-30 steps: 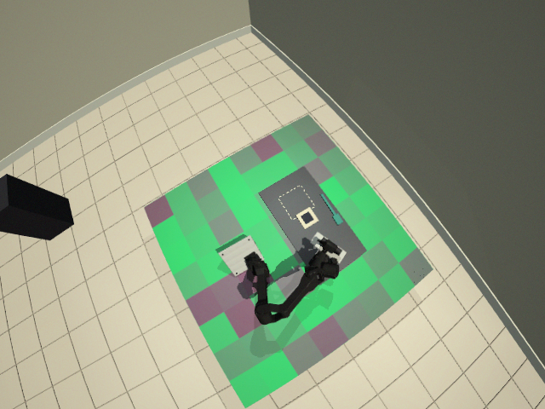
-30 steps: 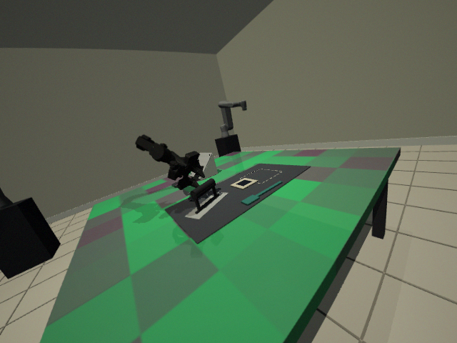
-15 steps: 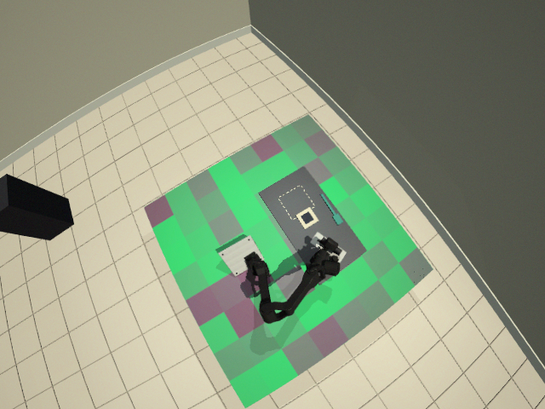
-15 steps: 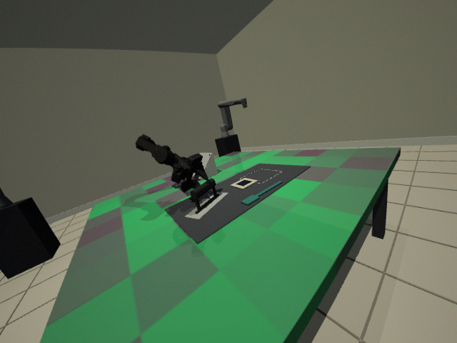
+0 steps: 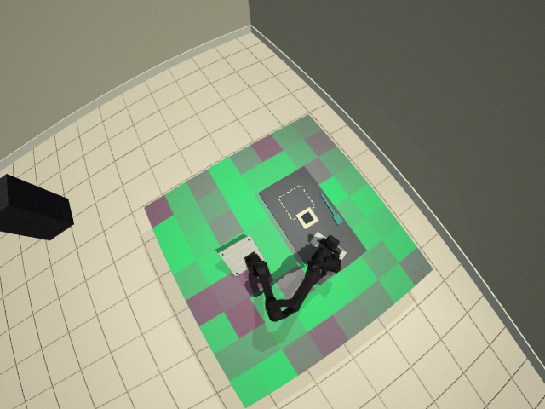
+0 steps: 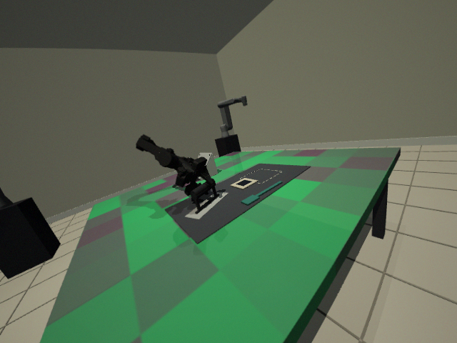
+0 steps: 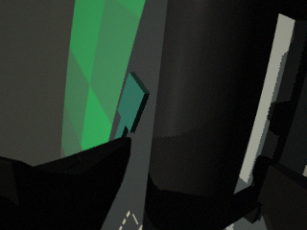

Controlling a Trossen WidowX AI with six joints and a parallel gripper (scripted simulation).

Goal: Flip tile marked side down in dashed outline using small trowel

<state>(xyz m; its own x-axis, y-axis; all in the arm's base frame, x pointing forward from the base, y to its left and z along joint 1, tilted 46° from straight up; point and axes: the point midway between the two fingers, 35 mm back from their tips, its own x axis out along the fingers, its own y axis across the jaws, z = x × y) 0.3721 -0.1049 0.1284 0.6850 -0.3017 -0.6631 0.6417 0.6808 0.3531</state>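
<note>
Now: gripper tip 150 mm to the right of the dark grey mat and 80 mm above it. Round my gripper tip: teal trowel: 140 mm ahead, 130 mm to the left, 50 mm below; cream tile: 180 mm to the left, 50 mm below, 10 mm behind.
</note>
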